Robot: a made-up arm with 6 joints. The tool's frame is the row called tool. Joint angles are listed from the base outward.
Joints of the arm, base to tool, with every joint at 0 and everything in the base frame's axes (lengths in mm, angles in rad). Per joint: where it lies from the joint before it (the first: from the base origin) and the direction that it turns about. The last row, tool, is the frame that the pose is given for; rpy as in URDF.
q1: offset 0.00 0.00 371.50 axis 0 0 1
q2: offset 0.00 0.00 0.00 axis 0 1 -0.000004
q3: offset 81.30 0.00 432.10 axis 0 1 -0.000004
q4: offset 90.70 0.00 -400.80 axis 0 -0.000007 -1
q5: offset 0.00 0.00 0.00 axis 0 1 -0.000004
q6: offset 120.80 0.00 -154.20 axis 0 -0.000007 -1
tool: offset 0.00 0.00 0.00 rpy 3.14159 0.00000 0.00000
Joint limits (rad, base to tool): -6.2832..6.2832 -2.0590..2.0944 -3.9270..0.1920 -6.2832..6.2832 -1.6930..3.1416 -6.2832..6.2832
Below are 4 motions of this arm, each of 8 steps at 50 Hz.
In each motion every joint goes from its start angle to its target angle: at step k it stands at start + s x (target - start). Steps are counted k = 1, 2, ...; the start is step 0. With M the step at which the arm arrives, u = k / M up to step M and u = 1 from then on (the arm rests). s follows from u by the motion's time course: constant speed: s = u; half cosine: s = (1 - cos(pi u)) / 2; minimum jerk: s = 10 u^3 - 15 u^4 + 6 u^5.
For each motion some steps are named. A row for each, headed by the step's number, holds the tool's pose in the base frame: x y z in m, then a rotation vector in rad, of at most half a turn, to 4 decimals.
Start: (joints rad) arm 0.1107 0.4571 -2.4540 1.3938 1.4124 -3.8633
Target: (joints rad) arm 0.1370 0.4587 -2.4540 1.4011 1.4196 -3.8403
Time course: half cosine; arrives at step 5
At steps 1, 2, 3, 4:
1: 0.7121 0.2131 1.0095 -0.9496 1.6105 1.3695
2: 0.7106 0.2180 1.0093 -0.9530 1.6119 1.3806
3: 0.7087 0.2241 1.0090 -0.9573 1.6136 1.3943
4: 0.7071 0.2291 1.0088 -0.9607 1.6150 1.4054

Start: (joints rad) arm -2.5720 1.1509 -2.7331 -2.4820 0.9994 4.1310
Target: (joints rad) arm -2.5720 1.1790 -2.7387 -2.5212 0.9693 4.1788
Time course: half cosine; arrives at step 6
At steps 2, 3, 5, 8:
2: -0.8744 -0.5147 0.6146 -0.8328 -0.4590 1.6562
3: -0.8753 -0.5169 0.6076 -0.8298 -0.4717 1.6646
5: -0.8768 -0.5205 0.5953 -0.8249 -0.4941 1.6789
8: -0.8770 -0.5211 0.5934 -0.8242 -0.4976 1.6811

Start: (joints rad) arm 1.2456 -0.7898 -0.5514 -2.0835 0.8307 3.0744
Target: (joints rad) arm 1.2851 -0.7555 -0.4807 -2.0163 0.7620 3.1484
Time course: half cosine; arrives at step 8
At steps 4, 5, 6, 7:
4: 0.1290 0.3332 0.6705 -1.5450 0.3378 -1.2615
5: 0.1247 0.3356 0.6586 -1.5725 0.3390 -1.2290
6: 0.1209 0.3374 0.6486 -1.5957 0.3404 -1.2016
7: 0.1183 0.3384 0.6419 -1.6111 0.3416 -1.1833

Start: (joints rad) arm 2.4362 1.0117 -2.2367 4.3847 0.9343 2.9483
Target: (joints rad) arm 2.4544 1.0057 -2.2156 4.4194 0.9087 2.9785
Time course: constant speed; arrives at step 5
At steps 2, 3, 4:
2: -0.7350 0.6792 0.4291 -1.4848 -0.5071 -0.5033
3: -0.7376 0.6755 0.4271 -1.4932 -0.5082 -0.4909
4: -0.7402 0.6719 0.4252 -1.5017 -0.5092 -0.4785

